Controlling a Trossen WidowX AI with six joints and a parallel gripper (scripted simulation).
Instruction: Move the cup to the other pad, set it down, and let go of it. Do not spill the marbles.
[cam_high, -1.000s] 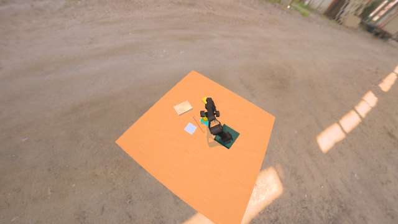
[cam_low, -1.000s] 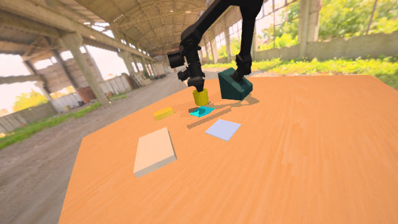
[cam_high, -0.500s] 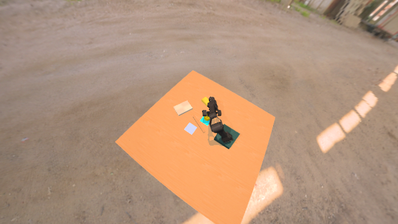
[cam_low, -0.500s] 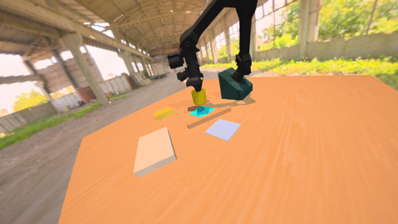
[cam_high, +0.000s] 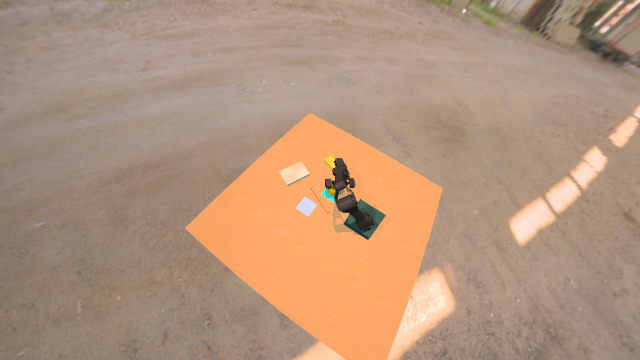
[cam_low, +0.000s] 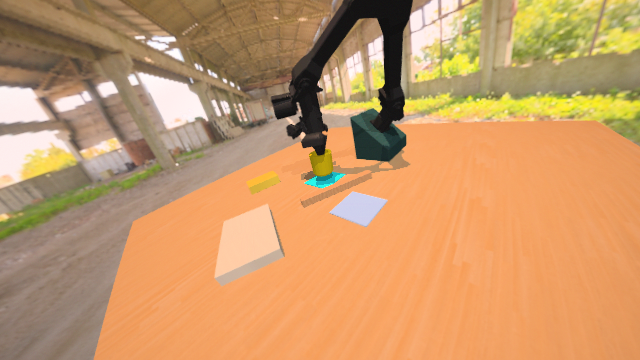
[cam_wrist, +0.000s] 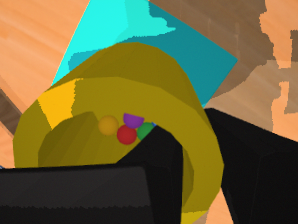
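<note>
Right now the cyan pad is 7 cm below my gripper tip, 2 cm to the left of it and 2 cm ahead of it. Also, from my gripper tip: thin low bar (11 cm to the left, 6 cm below, 5 cm ahead); then yellow cup (2 cm to the left, 2 cm ahead).
</note>
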